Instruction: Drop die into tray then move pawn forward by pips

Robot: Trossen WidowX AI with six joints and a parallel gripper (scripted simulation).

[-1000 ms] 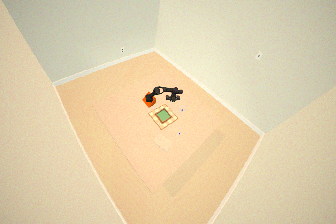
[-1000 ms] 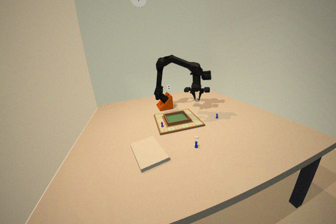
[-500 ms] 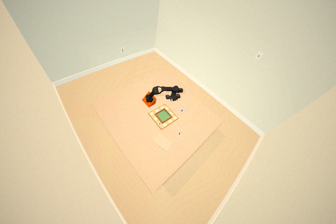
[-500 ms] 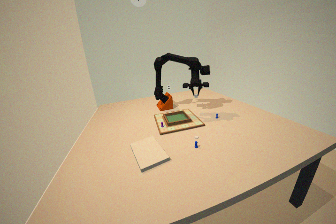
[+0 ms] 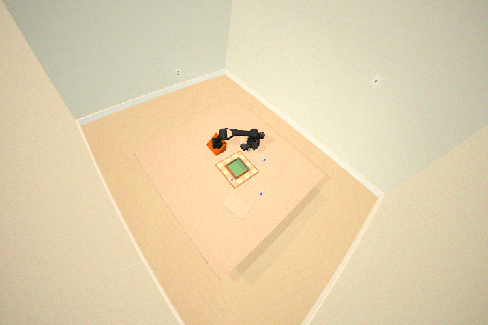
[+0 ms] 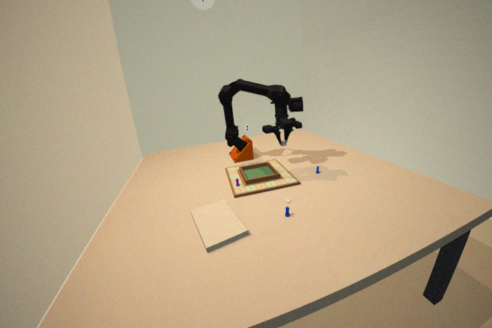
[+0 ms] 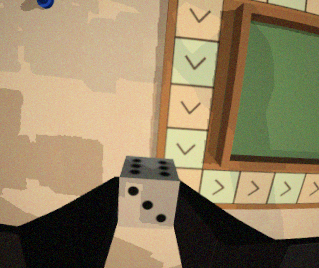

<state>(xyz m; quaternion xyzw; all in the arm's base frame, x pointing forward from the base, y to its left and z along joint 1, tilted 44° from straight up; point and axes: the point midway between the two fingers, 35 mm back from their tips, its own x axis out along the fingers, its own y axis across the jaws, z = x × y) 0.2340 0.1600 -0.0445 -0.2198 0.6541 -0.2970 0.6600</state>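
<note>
My gripper tip is now 270 mm to the left of the purple pawn, 100 mm short of it and 100 mm above it. Also, from my gripper tip: green dice tray 150 mm to the right, 120 mm below, 40 mm ahead; white die right at my gripper tip; white disc 280 mm ahead, 130 mm to the right, 130 mm below.
</note>
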